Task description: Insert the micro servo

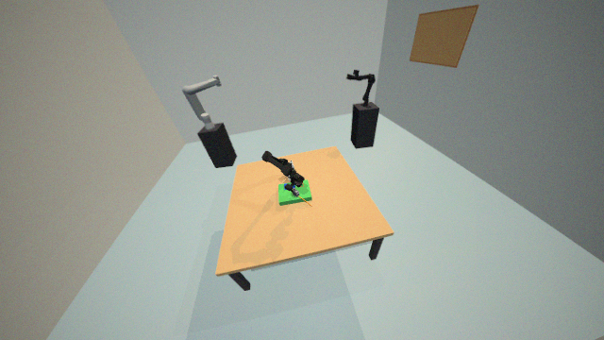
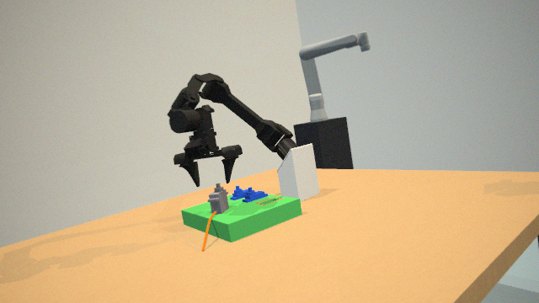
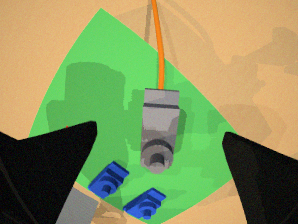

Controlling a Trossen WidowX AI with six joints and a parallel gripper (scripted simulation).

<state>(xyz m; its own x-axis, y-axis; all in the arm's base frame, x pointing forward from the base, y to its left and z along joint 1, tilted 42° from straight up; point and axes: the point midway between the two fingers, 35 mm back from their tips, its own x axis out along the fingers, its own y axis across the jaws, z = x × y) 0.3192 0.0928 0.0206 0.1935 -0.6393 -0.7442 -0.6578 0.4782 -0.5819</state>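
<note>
The green deck lies 11 cm below my gripper tip, 4 cm behind it and 3 cm to the right of it.
</note>
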